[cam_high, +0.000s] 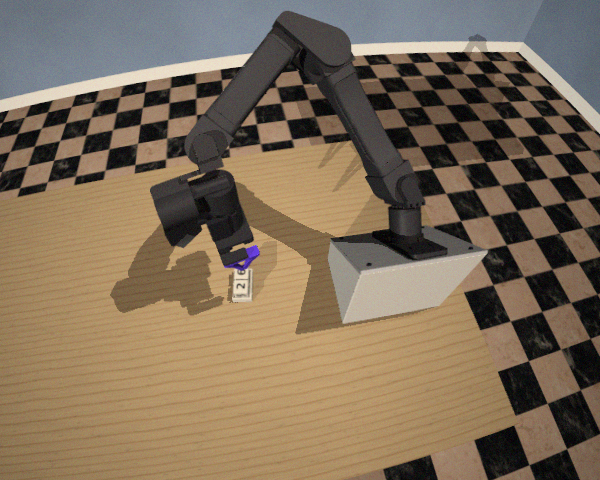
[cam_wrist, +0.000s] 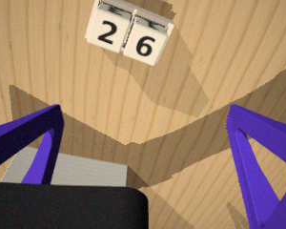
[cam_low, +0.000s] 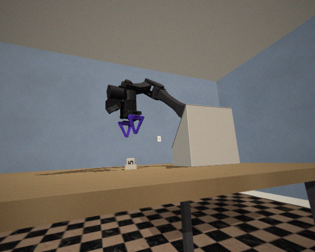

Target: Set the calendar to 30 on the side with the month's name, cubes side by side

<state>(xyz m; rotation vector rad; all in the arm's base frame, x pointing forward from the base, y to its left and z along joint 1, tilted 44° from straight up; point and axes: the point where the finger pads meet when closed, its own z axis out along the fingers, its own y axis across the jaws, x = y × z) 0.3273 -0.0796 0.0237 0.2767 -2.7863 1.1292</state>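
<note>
Now: hand 20 mm to the right of the white tray and 140 mm above it.
</note>
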